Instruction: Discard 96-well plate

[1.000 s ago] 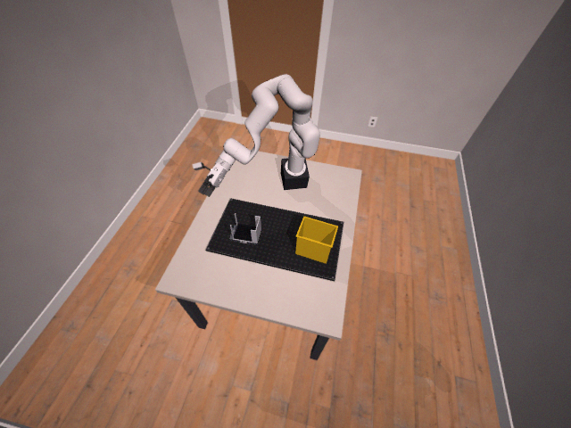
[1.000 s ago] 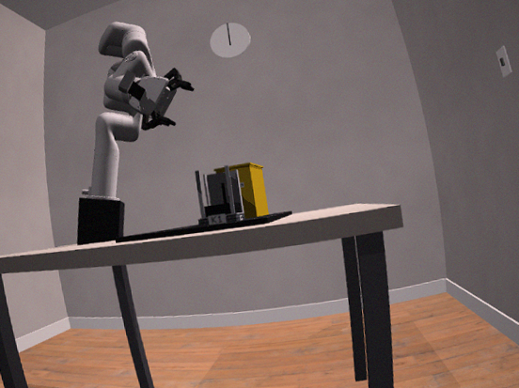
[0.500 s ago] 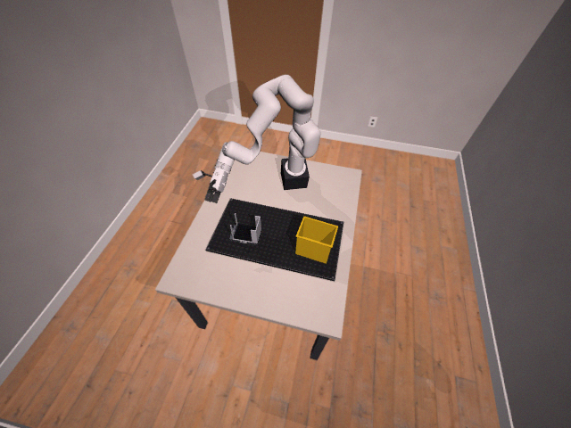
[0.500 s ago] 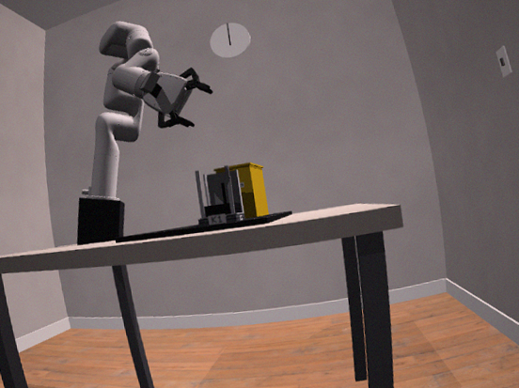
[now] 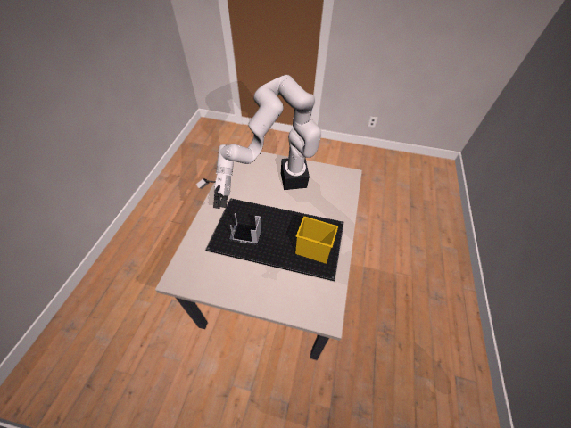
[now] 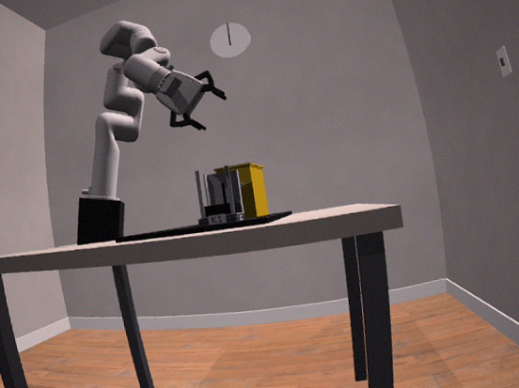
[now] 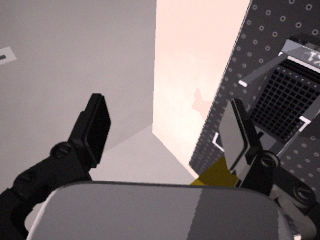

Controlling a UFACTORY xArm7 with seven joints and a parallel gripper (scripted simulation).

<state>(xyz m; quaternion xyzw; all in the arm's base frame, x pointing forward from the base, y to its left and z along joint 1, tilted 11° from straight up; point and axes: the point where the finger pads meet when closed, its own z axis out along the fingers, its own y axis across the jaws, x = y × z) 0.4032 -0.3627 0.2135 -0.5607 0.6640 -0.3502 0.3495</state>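
Now: the black 96-well plate 10 mm behind my hand, 110 mm to the left of it and 230 mm below it. Round my hand: rack label K1: 20 mm behind, 20 mm to the left, 260 mm below; then yellow bin W1: 50 mm ahead, 470 mm to the left, 190 mm below.
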